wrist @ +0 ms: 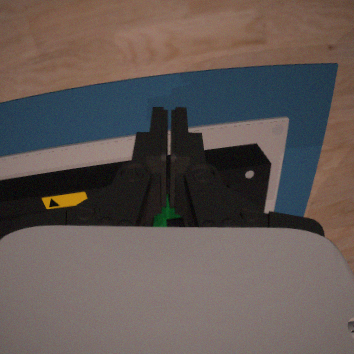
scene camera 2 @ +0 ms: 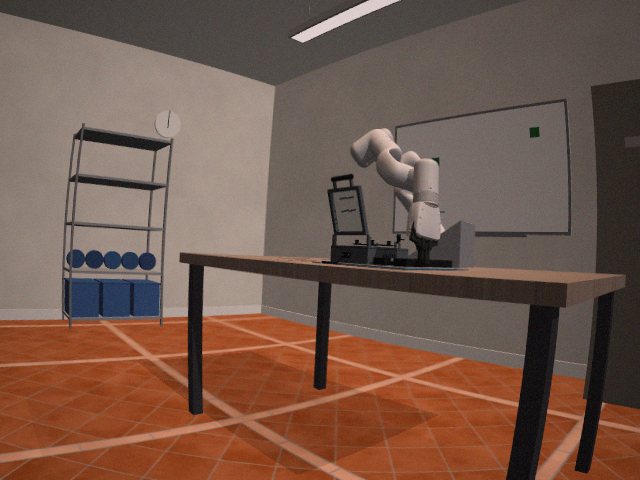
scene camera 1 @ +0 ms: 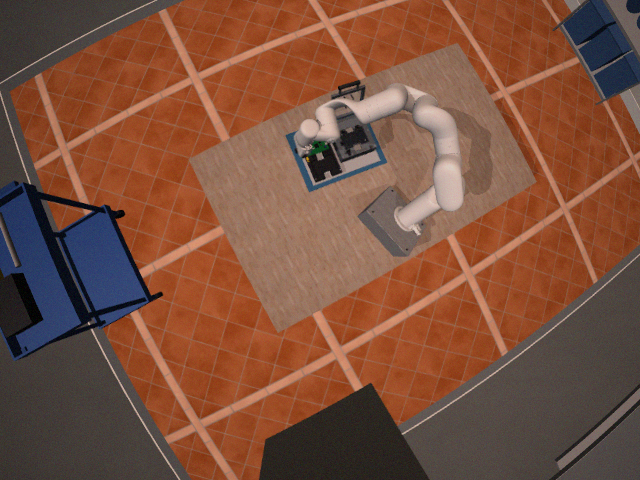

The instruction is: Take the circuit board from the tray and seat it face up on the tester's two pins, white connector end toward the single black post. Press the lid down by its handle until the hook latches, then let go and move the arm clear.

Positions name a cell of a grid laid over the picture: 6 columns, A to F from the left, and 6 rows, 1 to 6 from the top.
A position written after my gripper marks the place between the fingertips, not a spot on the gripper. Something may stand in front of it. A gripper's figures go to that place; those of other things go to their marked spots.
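Labels:
Lid (scene camera 2: D3), 1.34 m from the lens. My gripper (scene camera 2: D4), 1.22 m from the lens.

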